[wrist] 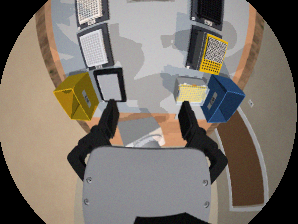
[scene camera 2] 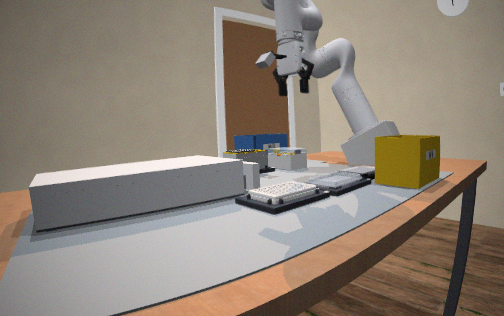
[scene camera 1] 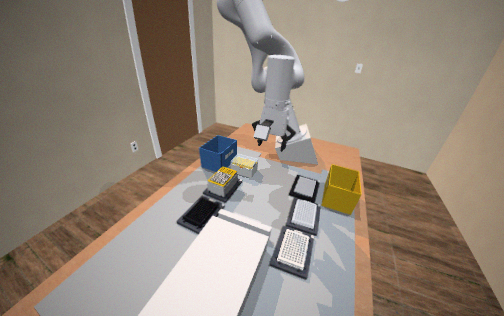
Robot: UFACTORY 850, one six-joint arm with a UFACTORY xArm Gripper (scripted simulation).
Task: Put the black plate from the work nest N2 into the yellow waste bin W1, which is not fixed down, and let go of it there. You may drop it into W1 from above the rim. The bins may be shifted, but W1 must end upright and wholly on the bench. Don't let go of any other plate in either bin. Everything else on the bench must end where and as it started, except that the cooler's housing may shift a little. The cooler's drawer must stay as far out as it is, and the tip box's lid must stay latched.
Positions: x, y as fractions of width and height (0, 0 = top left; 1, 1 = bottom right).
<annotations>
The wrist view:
gripper: 0.50, 0.48
yellow waste bin W1: 0.27, 0.46
blue bin: 0.73, 0.46
yellow-topped tip box: 0.70, 0.24
</annotations>
